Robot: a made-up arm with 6 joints. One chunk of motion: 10 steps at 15 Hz.
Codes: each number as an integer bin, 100 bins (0 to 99) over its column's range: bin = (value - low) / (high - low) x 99, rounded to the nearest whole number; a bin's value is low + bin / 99 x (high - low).
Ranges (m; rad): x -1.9..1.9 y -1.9..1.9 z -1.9..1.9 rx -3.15..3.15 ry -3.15..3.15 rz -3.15..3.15
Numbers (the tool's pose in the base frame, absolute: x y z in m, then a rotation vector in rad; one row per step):
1: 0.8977 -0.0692 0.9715 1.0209 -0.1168 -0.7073
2: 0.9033 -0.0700 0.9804 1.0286 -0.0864 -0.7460
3: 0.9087 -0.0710 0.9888 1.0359 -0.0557 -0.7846
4: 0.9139 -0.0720 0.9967 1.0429 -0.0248 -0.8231
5: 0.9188 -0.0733 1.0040 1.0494 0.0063 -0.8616
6: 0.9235 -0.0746 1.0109 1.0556 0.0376 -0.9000
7: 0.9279 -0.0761 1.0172 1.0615 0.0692 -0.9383
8: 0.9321 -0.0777 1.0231 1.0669 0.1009 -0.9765
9: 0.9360 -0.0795 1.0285 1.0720 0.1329 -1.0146
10: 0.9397 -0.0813 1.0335 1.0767 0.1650 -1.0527
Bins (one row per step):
1: 73 48 75 66 48 38
2: 73 48 75 66 48 38
3: 73 48 75 66 49 37
4: 73 48 75 66 49 37
5: 73 48 76 66 50 36
6: 74 48 76 66 50 35
7: 74 48 76 66 51 35
8: 74 47 76 66 51 34
9: 74 47 76 66 52 34
10: 74 47 76 66 52 33

